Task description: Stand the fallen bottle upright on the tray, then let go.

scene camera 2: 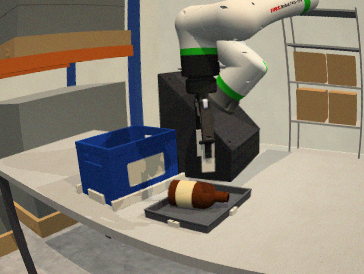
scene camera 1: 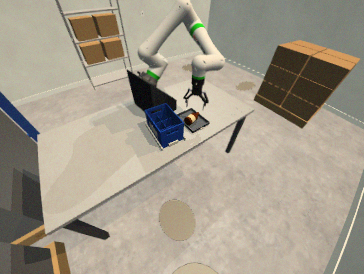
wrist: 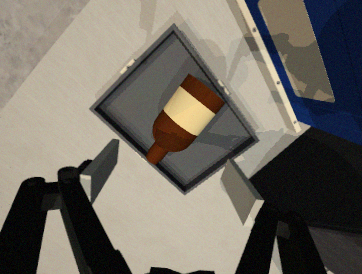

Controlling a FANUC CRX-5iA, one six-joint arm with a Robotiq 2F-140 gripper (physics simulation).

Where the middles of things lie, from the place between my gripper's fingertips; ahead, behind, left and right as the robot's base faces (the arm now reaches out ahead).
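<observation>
The brown bottle (scene camera 2: 191, 194) is visible 20 mm to the right of my hand, 10 mm ahead of it and 90 mm below it.
</observation>
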